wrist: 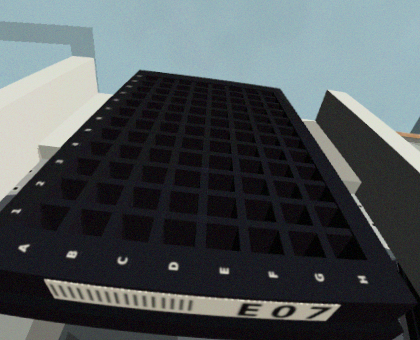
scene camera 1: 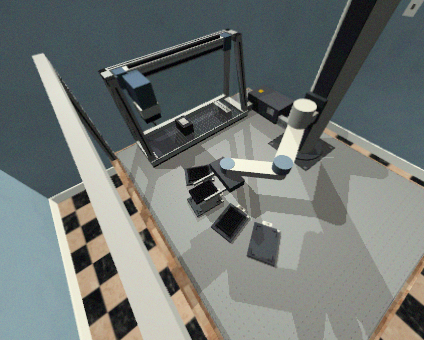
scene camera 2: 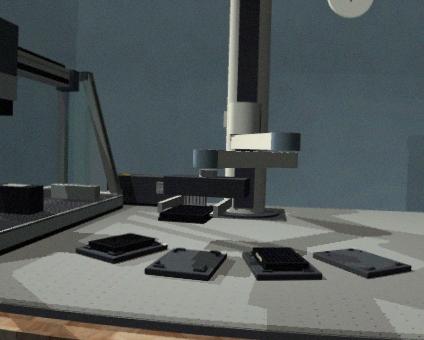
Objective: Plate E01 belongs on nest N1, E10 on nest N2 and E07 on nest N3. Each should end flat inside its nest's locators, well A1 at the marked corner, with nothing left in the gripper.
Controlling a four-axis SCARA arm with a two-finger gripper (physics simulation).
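Seen in the pictures: gripper, fingertip midpoint: (wrist: pixel 210 95) (scene camera 1: pixel 199 192) (scene camera 2: pixel 187 209); arm's base at its link origin: (scene camera 1: pixel 300 146) (scene camera 2: pixel 244 216).
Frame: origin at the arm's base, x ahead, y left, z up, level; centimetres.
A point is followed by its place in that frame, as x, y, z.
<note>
My gripper (scene camera 1: pixel 201 190) @[75.6, -6.5, 12.8] (scene camera 2: pixel 191 211) @[75.6, -6.5, 12.8] (wrist: pixel 210 95) @[75.6, -6.5, 12.8] is shut on black plate E07 (scene camera 1: pixel 205 192) @[72.9, -5.1, 11.9] (scene camera 2: pixel 185 213) @[77.8, -6.3, 12.4] (wrist: pixel 200 175) @[70.3, -5.9, 12.4], holding its long sides. The plate is level, above the table; its label and row letters A to H face the wrist camera. An empty nest (scene camera 1: pixel 204 206) @[75.6, -3.3, 2.5] (scene camera 2: pixel 185 264) @[76.4, -6.4, 2.5] shows partly below it in scene camera 1. One black plate (scene camera 1: pixel 198 174) @[66.7, -21.8, 3.4] (scene camera 2: pixel 121 242) @[68.3, -22.0, 3.8] sits on the nest (scene camera 2: pixel 114 258) @[75.7, -20.7, 2.4] beside it. Another black plate (scene camera 1: pixel 231 221) @[70.1, 11.9, 3.6] (scene camera 2: pixel 280 258) @[72.8, 11.4, 3.9] sits on a nest (scene camera 2: pixel 290 275) @[78.1, 13.1, 2.2]. The end nest (scene camera 1: pixel 264 244) @[65.0, 29.0, 2.5] (scene camera 2: pixel 362 262) @[67.2, 28.1, 2.5] is empty. Nest and seated-plate names are unreadable.
A gantry frame (scene camera 1: pixel 172 54) @[49.1, -62.6, 51.0] (scene camera 2: pixel 101 130) @[9.8, -52.0, 29.9] stands over a dark deck holding a black block (scene camera 1: pixel 184 126) @[55.3, -52.7, 13.2] (scene camera 2: pixel 21 199) @[56.5, -53.7, 10.1] and a pale rack (scene camera 1: pixel 222 107) @[21.3, -55.4, 10.7] (scene camera 2: pixel 75 192) @[22.7, -55.4, 8.4]. A dark box (scene camera 1: pixel 270 104) @[-4.7, -33.7, 12.8] (scene camera 2: pixel 142 190) @[-3.5, -40.2, 7.3] stands near the arm's column (scene camera 1: pixel 332 65) @[7.7, -0.1, 53.4] (scene camera 2: pixel 248 55) @[7.7, 0.1, 57.1].
</note>
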